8 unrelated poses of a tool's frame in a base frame.
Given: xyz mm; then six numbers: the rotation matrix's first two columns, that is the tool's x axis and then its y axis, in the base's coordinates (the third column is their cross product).
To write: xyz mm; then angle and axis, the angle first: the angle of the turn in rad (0 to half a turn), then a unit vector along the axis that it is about. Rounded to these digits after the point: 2 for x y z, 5 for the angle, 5 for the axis.
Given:
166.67 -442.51 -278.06 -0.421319 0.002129 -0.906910 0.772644 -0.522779 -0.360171
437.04 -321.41 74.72 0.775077 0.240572 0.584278 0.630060 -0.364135 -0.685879
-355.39 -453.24 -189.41 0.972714 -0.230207 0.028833 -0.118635 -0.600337 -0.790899
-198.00 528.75 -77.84 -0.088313 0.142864 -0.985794 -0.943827 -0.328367 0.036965
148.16 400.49 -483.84 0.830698 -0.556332 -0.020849 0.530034 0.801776 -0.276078
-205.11 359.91 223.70 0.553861 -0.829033 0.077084 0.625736 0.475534 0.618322
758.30 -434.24 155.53 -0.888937 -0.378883 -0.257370 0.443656 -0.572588 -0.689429
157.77 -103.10 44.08 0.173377 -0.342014 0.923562 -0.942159 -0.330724 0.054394
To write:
166.67 -442.51 -278.06 2.61147 0.48680 0.42721 -0.76192
437.04 -321.41 74.72 2.10765 -0.92260 -0.31218 -0.22662
-355.39 -453.24 -189.41 2.23883 -0.99154 0.10862 -0.07106
-198.00 528.75 -77.84 2.24775 -0.57520 0.42809 0.69706
148.16 400.49 -483.84 0.64899 -0.40898 0.15814 -0.89874
-205.11 359.91 223.70 1.15298 0.49922 -0.34265 -0.79585
758.30 -434.24 155.53 2.67303 0.04164 0.41100 -0.91069
157.77 -103.10 44.08 2.44723 0.72978 -0.49752 0.46894

